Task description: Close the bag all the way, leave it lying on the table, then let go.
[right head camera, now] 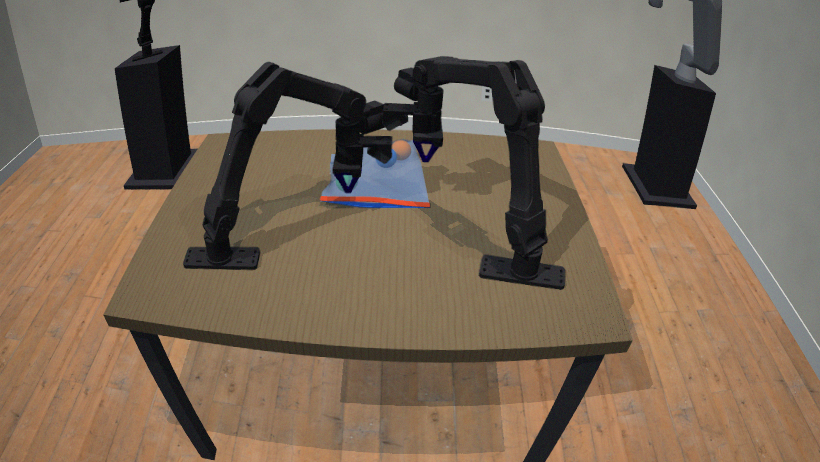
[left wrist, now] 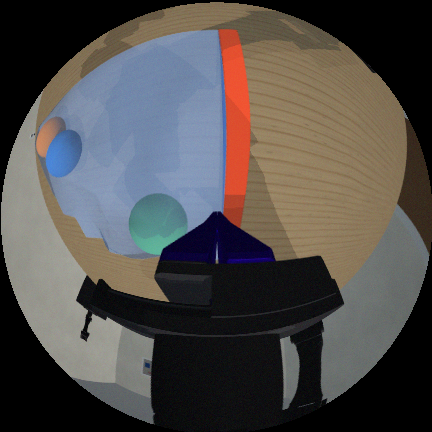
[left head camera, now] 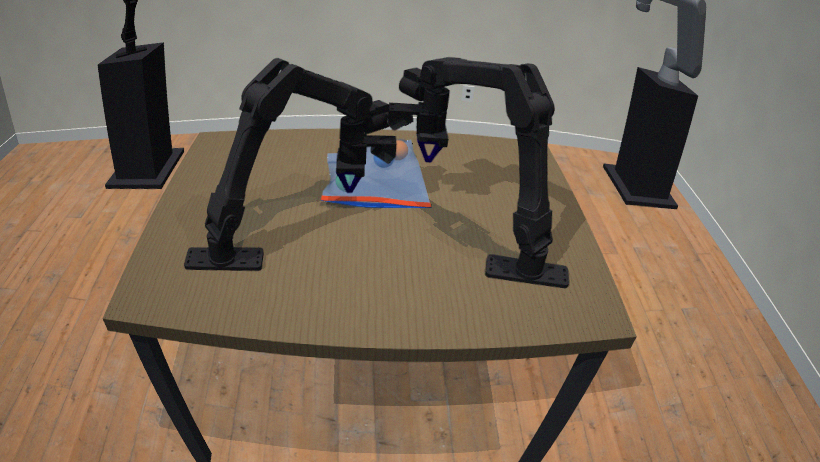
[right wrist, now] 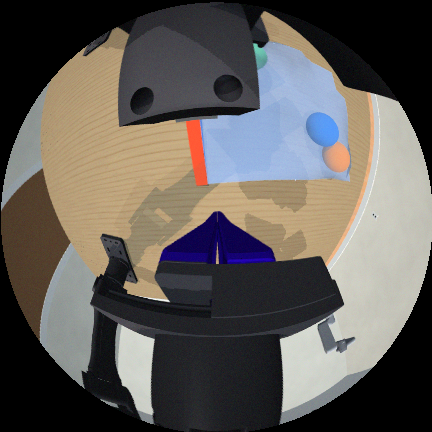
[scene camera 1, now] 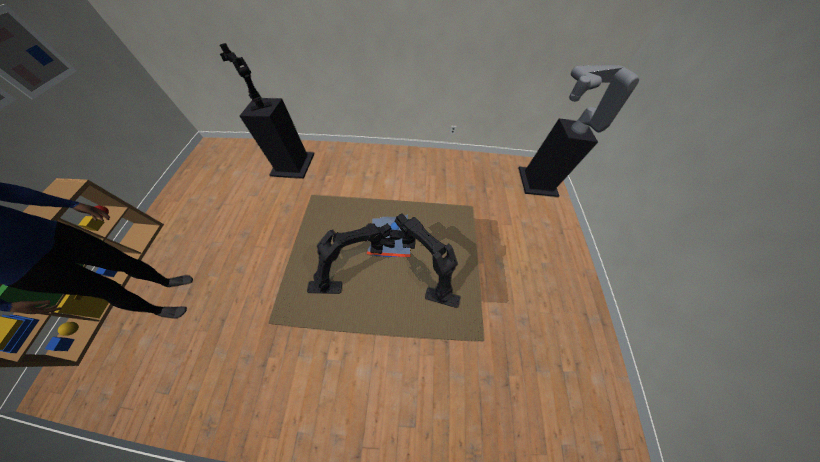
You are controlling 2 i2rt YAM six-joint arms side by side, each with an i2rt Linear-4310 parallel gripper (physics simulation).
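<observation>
The translucent blue bag (left head camera: pixel 395 183) (right head camera: pixel 395 183) (left wrist: pixel 150 100) (right wrist: pixel 260 140) lies flat on the table. An orange-red strip (left head camera: pixel 375 200) (right head camera: pixel 375 200) (left wrist: pixel 236 125) (right wrist: pixel 197 155) runs along its near edge, with a blue edge (left head camera: pixel 370 204) showing beneath it. A green ball (left wrist: pixel 157 223), a blue ball (left wrist: pixel 64 153) (right wrist: pixel 322 129) and an orange ball (left wrist: pixel 50 135) (right wrist: pixel 336 157) show in the bag. My left gripper (left head camera: pixel 349 190) (right head camera: pixel 347 190) (left wrist: pixel 216 217) is shut, its tips over the bag near the strip's left end. My right gripper (left head camera: pixel 428 160) (right head camera: pixel 425 160) (right wrist: pixel 216 217) is shut and empty, above and right of the bag.
The wooden table (left head camera: pixel 367 298) (right head camera: pixel 367 298) carries both arm bases. My two wrists are close together above the bag. Behind the table stand two dark pedestals (left head camera: pixel 137 114) (left head camera: pixel 654 137) with other arms. A person (scene camera 1: pixel 25 246) and a shelf unit (scene camera 1: pixel 150 220) show at the left in scene camera 1.
</observation>
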